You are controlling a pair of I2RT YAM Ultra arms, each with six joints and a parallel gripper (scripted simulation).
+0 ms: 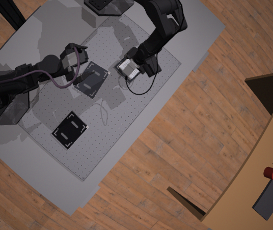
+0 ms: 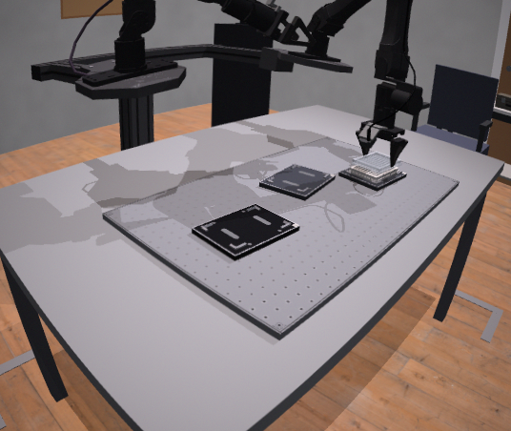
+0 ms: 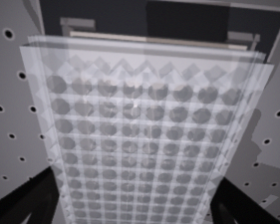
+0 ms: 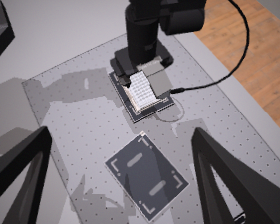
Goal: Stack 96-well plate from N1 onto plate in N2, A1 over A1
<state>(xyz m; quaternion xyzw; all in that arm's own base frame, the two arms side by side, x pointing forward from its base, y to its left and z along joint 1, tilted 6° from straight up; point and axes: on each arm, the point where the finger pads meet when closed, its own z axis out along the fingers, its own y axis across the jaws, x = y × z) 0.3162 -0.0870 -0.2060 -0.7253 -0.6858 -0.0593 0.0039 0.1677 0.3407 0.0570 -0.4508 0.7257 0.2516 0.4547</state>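
Right now the A1 label is 120 mm to the right of my left hand, 60 mm behind it and 40 mm below it. Round my left hand: clear 96-well plate (10 mm below); then black nest (460 mm to the right, 40 mm below, 10 mm behind).
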